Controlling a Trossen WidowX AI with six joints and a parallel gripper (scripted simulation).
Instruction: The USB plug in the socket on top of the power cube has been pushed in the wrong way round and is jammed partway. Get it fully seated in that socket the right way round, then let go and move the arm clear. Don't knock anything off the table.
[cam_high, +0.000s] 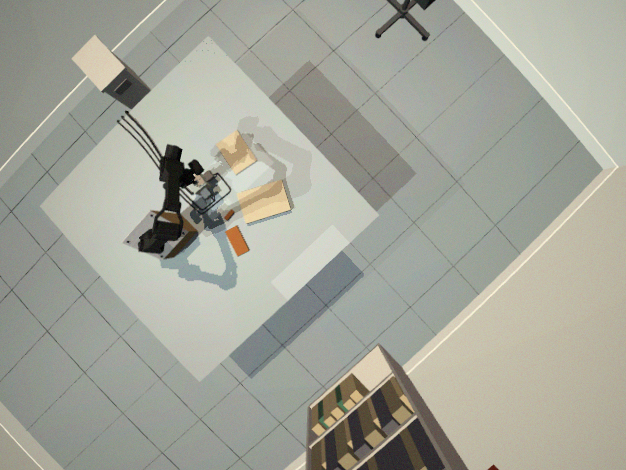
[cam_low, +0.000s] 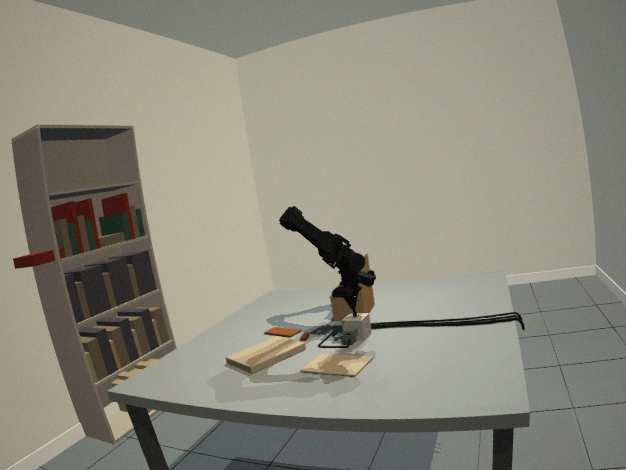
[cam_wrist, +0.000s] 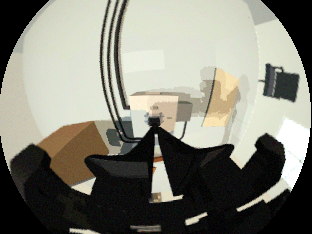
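Right now my gripper tip is 2 cm above the dark USB plug. From my gripper tip the other things lie so: small orange block (1 cm ahead, 21 cm to the right, 10 cm below); thin tan sheet (24 cm ahead, 2 cm to the left, 10 cm below); thick tan board (20 cm ahead, 27 cm to the right, 9 cm below).
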